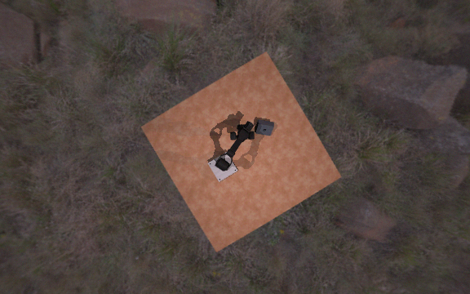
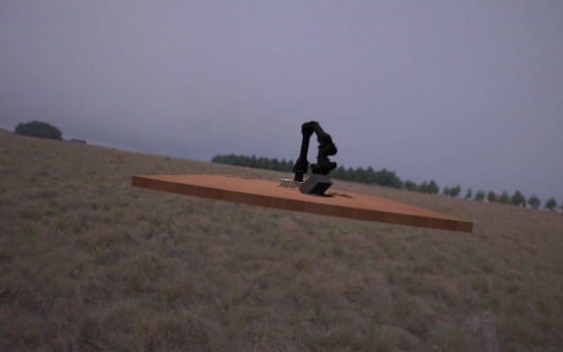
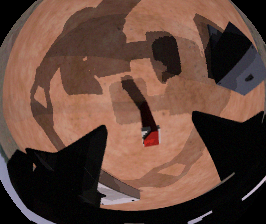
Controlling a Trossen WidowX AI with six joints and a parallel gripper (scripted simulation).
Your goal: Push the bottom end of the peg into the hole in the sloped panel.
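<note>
Right now my gripper tip is right at the dark red peg. Also, from my gripper tip: grey sloped panel (190 mm ahead, 80 mm to the right, 20 mm below).
</note>
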